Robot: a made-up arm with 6 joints. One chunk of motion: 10 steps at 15 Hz.
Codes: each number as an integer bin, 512 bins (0 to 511) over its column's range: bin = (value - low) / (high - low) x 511, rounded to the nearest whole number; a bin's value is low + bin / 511 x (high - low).
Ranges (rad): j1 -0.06..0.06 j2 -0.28..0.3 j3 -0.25..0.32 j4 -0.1..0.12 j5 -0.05..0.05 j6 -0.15..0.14
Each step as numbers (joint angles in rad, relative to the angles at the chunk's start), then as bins.
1 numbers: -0.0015 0.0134 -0.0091 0.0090 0.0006 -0.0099
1 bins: 249 258 216 253 259 247
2 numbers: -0.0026 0.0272 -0.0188 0.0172 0.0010 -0.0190
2 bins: 244 271 207 272 261 231
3 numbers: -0.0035 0.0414 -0.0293 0.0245 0.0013 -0.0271
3 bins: 241 283 198 289 262 217
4 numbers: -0.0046 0.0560 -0.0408 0.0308 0.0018 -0.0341
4 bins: 236 296 188 304 265 204
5 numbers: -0.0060 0.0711 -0.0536 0.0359 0.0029 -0.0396
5 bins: 230 309 176 316 270 195
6 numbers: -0.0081 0.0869 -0.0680 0.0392 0.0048 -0.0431
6 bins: 221 323 163 323 280 188
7 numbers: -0.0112 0.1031 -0.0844 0.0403 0.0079 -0.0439
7 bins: 208 338 148 326 296 187
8 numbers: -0.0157 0.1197 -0.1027 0.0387 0.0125 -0.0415
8 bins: 189 352 132 322 319 191
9 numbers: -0.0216 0.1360 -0.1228 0.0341 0.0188 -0.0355
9 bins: 164 367 114 311 352 202
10 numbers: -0.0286 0.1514 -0.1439 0.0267 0.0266 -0.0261
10 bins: 134 380 95 294 391 218
